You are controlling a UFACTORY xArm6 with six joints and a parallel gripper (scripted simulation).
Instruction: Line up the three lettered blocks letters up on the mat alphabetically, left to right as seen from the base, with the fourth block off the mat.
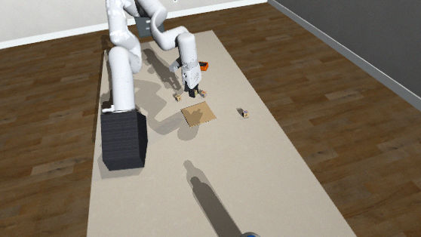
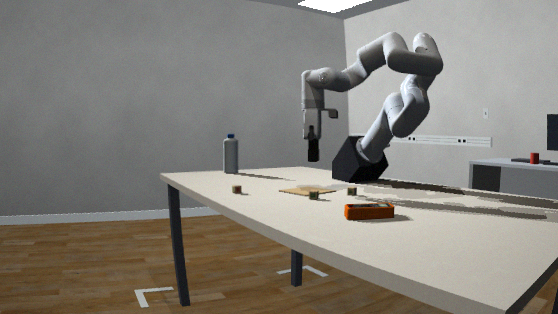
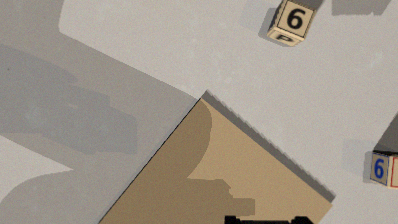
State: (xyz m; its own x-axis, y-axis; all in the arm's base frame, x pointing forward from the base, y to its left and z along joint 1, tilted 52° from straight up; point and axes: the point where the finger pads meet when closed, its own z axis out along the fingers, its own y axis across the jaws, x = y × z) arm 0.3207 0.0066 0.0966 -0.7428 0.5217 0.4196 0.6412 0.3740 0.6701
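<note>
The thin mat is 12 cm below my hand and 3 cm to the right of it. Round my hand: grey bottle: 73 cm to the right, 3 cm below, 2 cm ahead.
</note>
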